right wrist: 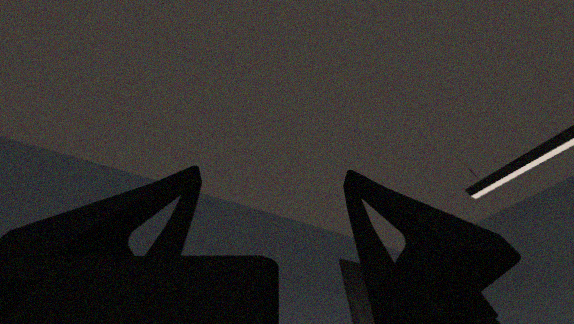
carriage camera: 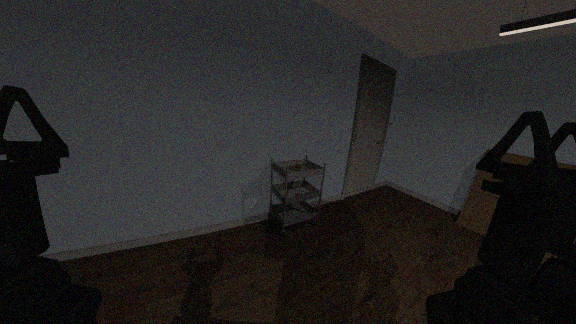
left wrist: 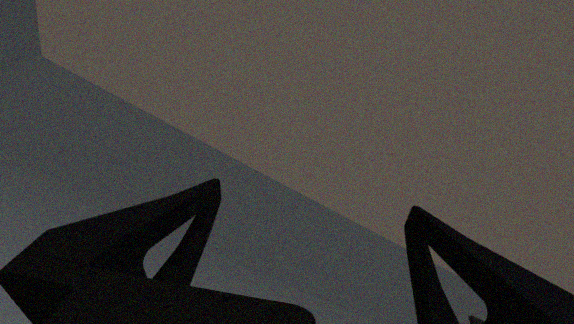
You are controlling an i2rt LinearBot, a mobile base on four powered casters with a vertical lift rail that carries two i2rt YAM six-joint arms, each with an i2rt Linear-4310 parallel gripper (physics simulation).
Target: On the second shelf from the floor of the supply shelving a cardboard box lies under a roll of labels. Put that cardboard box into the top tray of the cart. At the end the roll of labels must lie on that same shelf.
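Frame: origin at the left arm's base, x ahead, y left, z up, level; metres.
Where they show: left gripper, fingertip midpoint: point(left wrist: 312, 202); right gripper, fingertip midpoint: point(right wrist: 274, 175) point(carriage camera: 554, 117).
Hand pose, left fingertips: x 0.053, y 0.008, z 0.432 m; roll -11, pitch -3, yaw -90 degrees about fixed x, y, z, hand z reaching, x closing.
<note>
After its pixels a point has its place.
The cart point(carriage camera: 305, 172) {x 1.332, y -0.594, z -0.120 m} stands far off by the wall in the carriage view, small and dark, with its top tray uppermost. Something faint and brownish shows in the top tray, too small and dark to tell if it is the cardboard box. The supply shelving and the roll of labels do not show in these views. My left gripper point(left wrist: 312, 202) {x 0.053, y 0.008, z 0.432 m} is open and empty, raised at the left of the carriage view. My right gripper point(right wrist: 274, 175) {x 0.032, y -0.655, z 0.441 m} point(carriage camera: 552, 120) {x 0.032, y -0.655, z 0.441 m} is open and empty, raised at the right. Both are far from the cart.
A door point(carriage camera: 371, 120) {x 2.247, y -1.707, z 0.424 m} is in the wall right of the cart. A large tan piece point(carriage camera: 478, 202) {x 1.243, y -2.956, z -0.426 m} stands on the floor at the right, partly hidden behind my right arm. A lamp point(carriage camera: 540, 24) {x 0.819, y -2.136, z 1.254 m} point(right wrist: 525, 167) {x 0.731, y -2.205, z 1.248 m} hangs below the ceiling. Dark shadows lie on the wooden floor point(carriage camera: 240, 295) {x 0.611, y -0.098, z -0.829 m}.
</note>
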